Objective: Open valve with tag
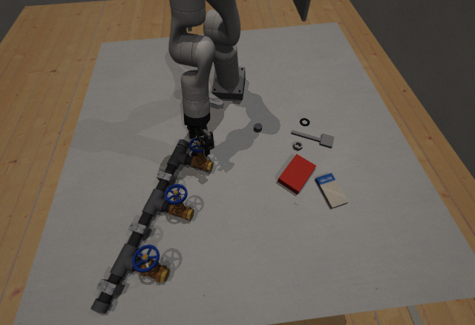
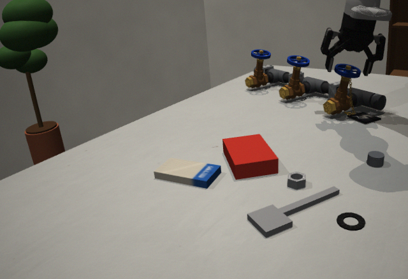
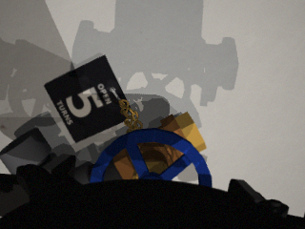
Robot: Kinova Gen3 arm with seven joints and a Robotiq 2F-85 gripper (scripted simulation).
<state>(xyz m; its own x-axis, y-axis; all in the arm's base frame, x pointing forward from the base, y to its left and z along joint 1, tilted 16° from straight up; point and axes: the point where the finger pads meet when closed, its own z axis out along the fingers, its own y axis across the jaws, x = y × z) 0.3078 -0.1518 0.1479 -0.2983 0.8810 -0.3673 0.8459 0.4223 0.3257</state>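
Right now my hand is 12 cm above the black tag and 4 cm past it. From my hand the other things lie so: red block 31 cm to the left, 13 cm ahead, 11 cm below; then small grey cylinder 23 cm to the left, 11 cm below, 10 cm behind; then grey paddle-shaped tool 44 cm to the left, 12 cm below.
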